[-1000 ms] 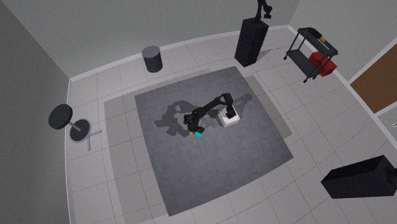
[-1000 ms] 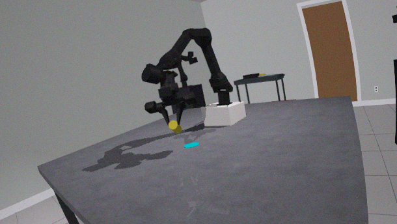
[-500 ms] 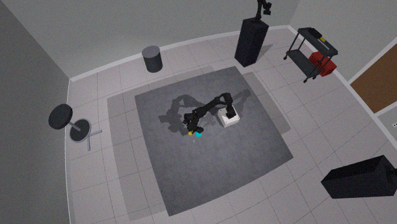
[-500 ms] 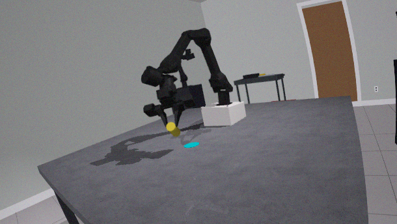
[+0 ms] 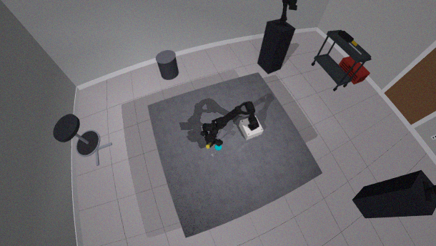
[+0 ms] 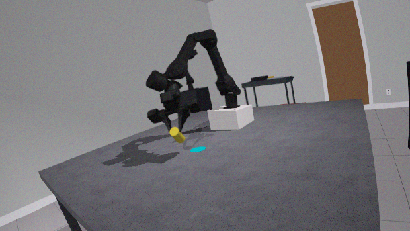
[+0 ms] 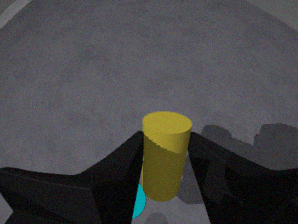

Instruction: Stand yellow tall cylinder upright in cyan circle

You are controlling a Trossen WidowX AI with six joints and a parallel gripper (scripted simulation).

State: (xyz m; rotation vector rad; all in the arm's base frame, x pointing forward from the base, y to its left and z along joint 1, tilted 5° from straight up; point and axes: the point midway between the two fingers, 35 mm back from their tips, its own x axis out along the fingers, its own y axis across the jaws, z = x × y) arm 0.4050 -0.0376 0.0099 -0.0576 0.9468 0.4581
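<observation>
My gripper tip is 90 mm past the cyan circle, 90 mm above it and 20 mm to the right of it. The rest, counted from my gripper tip: yellow tall cylinder (10 mm to the right, 10 mm below, 10 mm behind).
</observation>
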